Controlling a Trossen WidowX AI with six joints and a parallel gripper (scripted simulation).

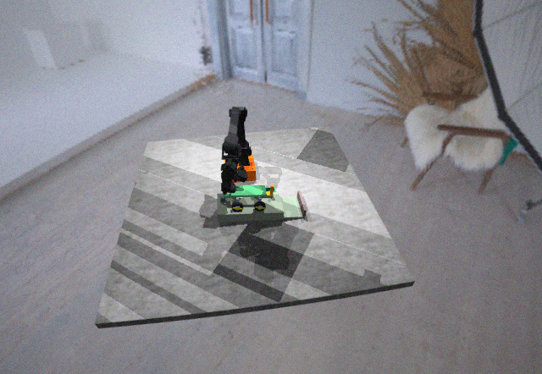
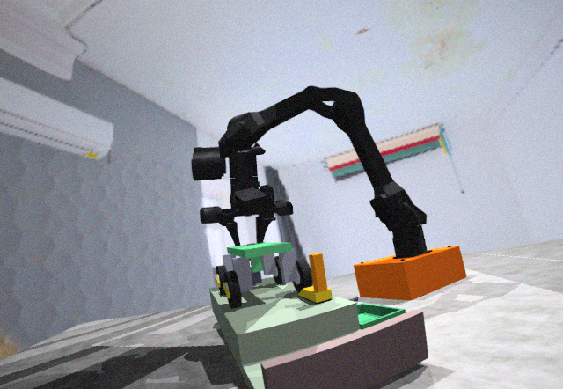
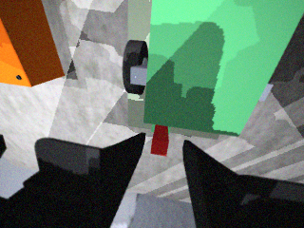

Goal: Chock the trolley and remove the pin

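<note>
Right now the red-headed stop pin is 20 mm below my gripper tip. Also, from my gripper tip: pale green ramp: 10 mm ahead, 110 mm to the left, 100 mm below; trolley: 10 mm ahead, 110 mm to the left, 40 mm below; yellow chock: 40 mm behind, 210 mm to the left, 70 mm below.
</note>
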